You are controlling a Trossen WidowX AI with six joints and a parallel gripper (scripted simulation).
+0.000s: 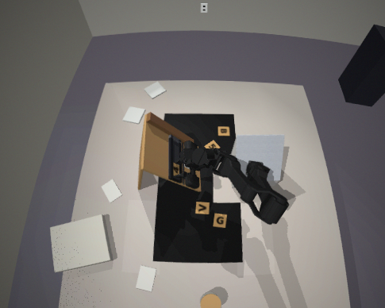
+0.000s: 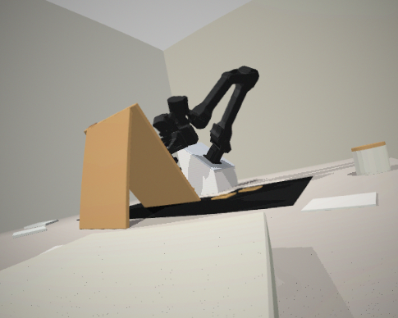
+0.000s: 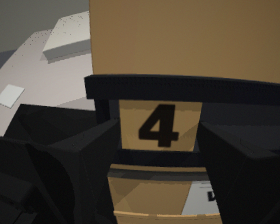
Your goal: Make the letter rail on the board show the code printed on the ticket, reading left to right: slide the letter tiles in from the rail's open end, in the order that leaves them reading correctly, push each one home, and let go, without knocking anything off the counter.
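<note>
Right now the white ticket is 80 mm to the right of my gripper tip, 80 mm below it and 40 mm behind it. Also, from my gripper tip: black mat: 160 mm below, 130 mm behind, 40 mm to the right; then tile marked 4: right at my gripper tip; then v tile: 150 mm below, 130 mm behind, 110 mm to the left.
</note>
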